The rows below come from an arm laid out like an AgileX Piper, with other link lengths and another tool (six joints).
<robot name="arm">
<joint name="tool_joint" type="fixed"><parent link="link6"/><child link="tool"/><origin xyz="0.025 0.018 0.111" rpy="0 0.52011 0.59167"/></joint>
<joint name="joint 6" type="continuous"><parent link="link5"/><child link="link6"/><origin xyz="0 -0.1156 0" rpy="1.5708 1.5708 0"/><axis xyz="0 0 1"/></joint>
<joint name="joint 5" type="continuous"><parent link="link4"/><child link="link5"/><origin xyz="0 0 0" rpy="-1.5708 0 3.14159"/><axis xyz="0 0 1"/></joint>
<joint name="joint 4" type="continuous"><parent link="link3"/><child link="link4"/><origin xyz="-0.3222 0.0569 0" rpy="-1.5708 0 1.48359"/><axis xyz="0 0 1"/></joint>
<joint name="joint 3" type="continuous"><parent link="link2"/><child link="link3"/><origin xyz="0.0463 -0.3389 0" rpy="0 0 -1.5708"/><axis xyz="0 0 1"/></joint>
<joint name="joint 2" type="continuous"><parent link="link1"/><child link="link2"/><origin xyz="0 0 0" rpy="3.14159 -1.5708 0"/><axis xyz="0 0 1"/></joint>
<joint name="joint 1" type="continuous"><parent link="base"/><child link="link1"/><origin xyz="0 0 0.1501" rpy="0 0 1.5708"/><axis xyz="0 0 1"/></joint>
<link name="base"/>
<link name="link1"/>
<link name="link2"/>
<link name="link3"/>
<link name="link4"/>
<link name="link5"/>
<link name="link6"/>
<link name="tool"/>
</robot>
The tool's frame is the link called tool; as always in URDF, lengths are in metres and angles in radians. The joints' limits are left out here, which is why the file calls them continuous.
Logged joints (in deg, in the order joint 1, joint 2, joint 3, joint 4, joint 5, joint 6), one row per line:
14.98 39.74 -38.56 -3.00 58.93 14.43
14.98 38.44 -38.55 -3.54 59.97 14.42
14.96 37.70 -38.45 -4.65 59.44 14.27
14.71 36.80 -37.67 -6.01 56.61 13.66
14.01 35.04 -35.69 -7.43 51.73 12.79
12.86 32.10 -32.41 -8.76 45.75 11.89
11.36 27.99 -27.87 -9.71 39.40 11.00
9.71 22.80 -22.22 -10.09 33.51 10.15
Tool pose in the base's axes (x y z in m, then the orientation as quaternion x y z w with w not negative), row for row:
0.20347 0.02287 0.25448 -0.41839 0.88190 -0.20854 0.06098
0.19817 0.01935 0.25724 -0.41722 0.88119 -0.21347 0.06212
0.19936 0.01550 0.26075 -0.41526 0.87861 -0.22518 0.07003
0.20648 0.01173 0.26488 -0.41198 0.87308 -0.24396 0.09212
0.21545 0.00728 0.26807 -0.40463 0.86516 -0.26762 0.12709
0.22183 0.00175 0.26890 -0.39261 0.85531 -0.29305 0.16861
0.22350 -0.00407 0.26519 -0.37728 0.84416 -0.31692 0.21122
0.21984 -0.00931 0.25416 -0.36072 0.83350 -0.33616 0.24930
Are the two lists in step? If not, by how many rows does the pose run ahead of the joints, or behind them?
They are in step.
